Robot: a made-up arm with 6 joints. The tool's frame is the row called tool.
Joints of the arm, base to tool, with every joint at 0 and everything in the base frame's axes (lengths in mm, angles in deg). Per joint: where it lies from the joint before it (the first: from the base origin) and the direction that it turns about. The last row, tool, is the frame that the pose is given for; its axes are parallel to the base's.
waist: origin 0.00 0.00 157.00 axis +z
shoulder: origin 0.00 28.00 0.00 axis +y
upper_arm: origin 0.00 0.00 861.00 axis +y
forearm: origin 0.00 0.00 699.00 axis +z
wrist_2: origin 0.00 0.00 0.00 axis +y
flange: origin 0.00 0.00 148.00 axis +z
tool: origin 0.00 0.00 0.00
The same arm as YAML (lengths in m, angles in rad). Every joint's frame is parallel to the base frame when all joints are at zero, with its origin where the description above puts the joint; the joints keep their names.
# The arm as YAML. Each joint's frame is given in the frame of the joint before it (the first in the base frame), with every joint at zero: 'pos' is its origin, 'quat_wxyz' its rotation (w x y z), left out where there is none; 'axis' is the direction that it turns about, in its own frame. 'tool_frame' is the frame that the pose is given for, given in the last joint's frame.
length_unit: m
angle_unit: rad
joints:
  - joint: waist
    pos: [0.0, 0.0, 0.157]
    axis: [0.0, 0.0, 1.0]
  - joint: shoulder
    pos: [0.0, 0.028, 0.0]
    axis: [0.0, 1.0, 0.0]
  - joint: upper_arm
    pos: [0.0, 0.0, 0.861]
    axis: [0.0, 1.0, 0.0]
  - joint: forearm
    pos: [0.0, 0.0, 0.699]
    axis: [0.0, 0.0, 1.0]
  - joint: wrist_2
    pos: [0.0, 0.0, 0.0]
    axis: [0.0, 1.0, 0.0]
  - joint: flange
    pos: [0.0, 0.0, 0.148]
    axis: [0.0, 0.0, 1.0]
tool_frame:
  pos: [0.0, 0.0, 0.0]

